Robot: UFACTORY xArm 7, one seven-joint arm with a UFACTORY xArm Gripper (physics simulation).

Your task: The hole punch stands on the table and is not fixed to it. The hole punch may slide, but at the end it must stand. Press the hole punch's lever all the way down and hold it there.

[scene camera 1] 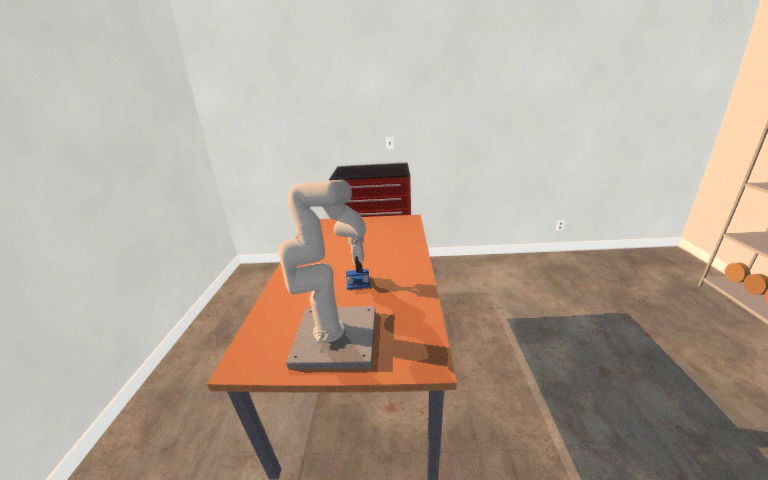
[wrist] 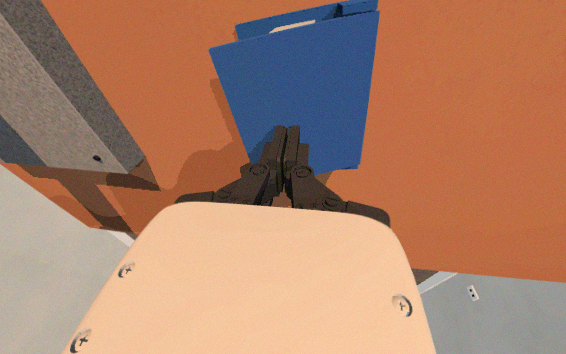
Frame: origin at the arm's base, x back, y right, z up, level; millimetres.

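Seen in the pictures: gripper, fingertip midpoint: (scene camera 1: 359, 271) (wrist: 288, 142); arm's base at its link origin: (scene camera 1: 329, 331).
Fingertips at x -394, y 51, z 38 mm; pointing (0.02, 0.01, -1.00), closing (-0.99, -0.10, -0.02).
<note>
Offsets run from my fingertips to a thing's top centre. "spot": to the spot under its first point. Level surfaces: height alone.
The blue hole punch {spot: dz -62, dx +23, dy -12 mm} (scene camera 1: 357, 284) stands upright on the orange table {dz -74 mm} (scene camera 1: 390, 237) (wrist: 460, 150), beyond the robot's base. Its lever {dz +8, dx -8, dy -15 mm} (wrist: 305, 85) shows in the wrist view as a wide flat blue plate that covers most of the body. A strip of the body and a pale part show past the lever's far edge. My gripper (scene camera 1: 359, 270) (wrist: 288, 142) is shut and empty. It points down, with its fingertips over the near part of the lever, at or very close to its surface. The frames do not show clearly whether they touch, or how far down the lever is.
The grey base plate (scene camera 1: 353, 353) (wrist: 60, 95) of the arm lies on the table on the near side of the hole punch. A red drawer cabinet (scene camera 1: 380, 193) stands behind the table's far end. A shelf unit stands at the far right.
</note>
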